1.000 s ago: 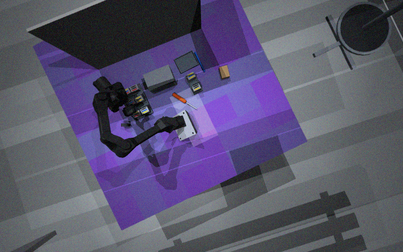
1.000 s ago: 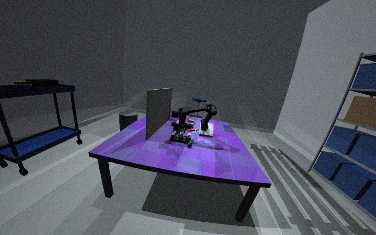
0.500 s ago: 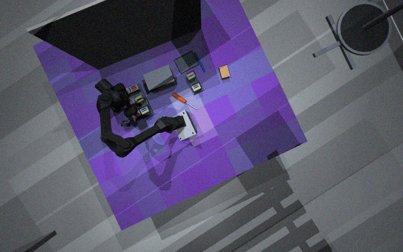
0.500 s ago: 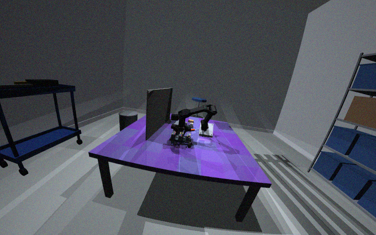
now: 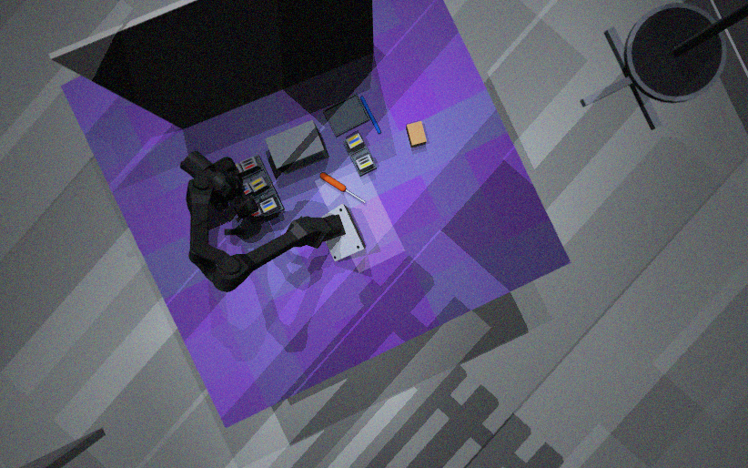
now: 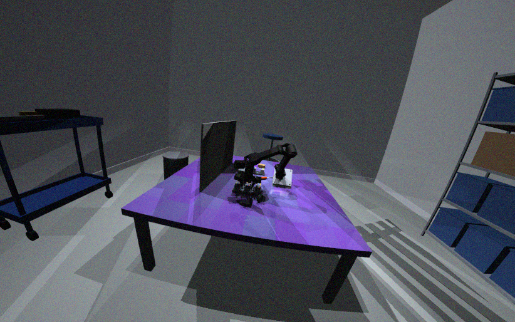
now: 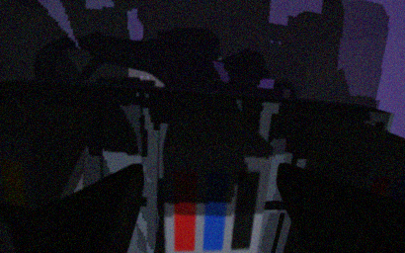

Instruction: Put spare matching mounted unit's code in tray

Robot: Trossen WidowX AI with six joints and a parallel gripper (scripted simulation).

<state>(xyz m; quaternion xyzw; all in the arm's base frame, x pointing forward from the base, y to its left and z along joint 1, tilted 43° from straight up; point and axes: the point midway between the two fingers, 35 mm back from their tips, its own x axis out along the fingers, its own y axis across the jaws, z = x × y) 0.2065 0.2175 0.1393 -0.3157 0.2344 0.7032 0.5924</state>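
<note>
The grey tray lies 140 mm ahead of my gripper tip, 400 mm to the right of it and 20 mm below it. From my gripper tip the other things lie so: blue pen 110 mm ahead, 480 mm to the right, 20 mm below; then tall grey panel 300 mm ahead, 200 mm to the right, 200 mm above; then grey mounted unit 70 mm ahead, 210 mm to the right, 30 mm above.
</note>
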